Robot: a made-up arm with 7 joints. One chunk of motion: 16 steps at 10 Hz.
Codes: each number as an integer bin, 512 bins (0 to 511) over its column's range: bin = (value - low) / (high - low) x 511, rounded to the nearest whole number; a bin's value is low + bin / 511 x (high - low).
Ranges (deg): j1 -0.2..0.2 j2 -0.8..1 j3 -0.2..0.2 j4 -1..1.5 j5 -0.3..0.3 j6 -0.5..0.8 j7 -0.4..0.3
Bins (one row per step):
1: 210 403 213 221 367 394 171
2: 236 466 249 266 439 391 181
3: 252 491 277 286 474 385 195
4: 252 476 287 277 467 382 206
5: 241 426 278 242 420 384 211
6: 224 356 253 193 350 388 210
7: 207 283 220 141 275 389 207
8: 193 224 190 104 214 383 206
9: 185 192 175 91 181 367 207
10: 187 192 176 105 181 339 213
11: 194 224 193 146 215 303 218
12: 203 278 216 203 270 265 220
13: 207 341 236 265 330 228 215
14: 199 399 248 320 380 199 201
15: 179 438 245 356 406 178 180
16: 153 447 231 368 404 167 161
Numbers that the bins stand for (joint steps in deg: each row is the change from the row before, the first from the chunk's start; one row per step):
1: -0.036 0.620 -0.033 0.081 0.131 0.502 -0.166
2: -0.015 0.841 -0.005 0.301 0.215 0.495 -0.152
3: -0.003 0.930 0.017 0.399 0.257 0.479 -0.133
4: -0.003 0.877 0.025 0.355 0.248 0.472 -0.118
5: -0.011 0.701 0.018 0.184 0.193 0.477 -0.111
6: -0.025 0.454 -0.002 -0.056 0.111 0.487 -0.112
7: -0.038 0.197 -0.028 -0.310 0.023 0.490 -0.116
8: -0.049 -0.011 -0.051 -0.491 -0.049 0.474 -0.118
9: -0.055 -0.124 -0.063 -0.555 -0.087 0.434 -0.116
10: -0.054 -0.124 -0.062 -0.486 -0.087 0.362 -0.108
11: -0.048 -0.011 -0.049 -0.286 -0.048 0.271 -0.101
12: -0.041 0.179 -0.031 -0.007 0.017 0.174 -0.099
13: -0.038 0.401 -0.015 0.296 0.087 0.080 -0.105
14: -0.044 0.605 -0.006 0.566 0.146 0.006 -0.125
15: -0.060 0.743 -0.008 0.742 0.177 -0.047 -0.153
16: -0.080 0.775 -0.019 0.800 0.174 -0.075 -0.179

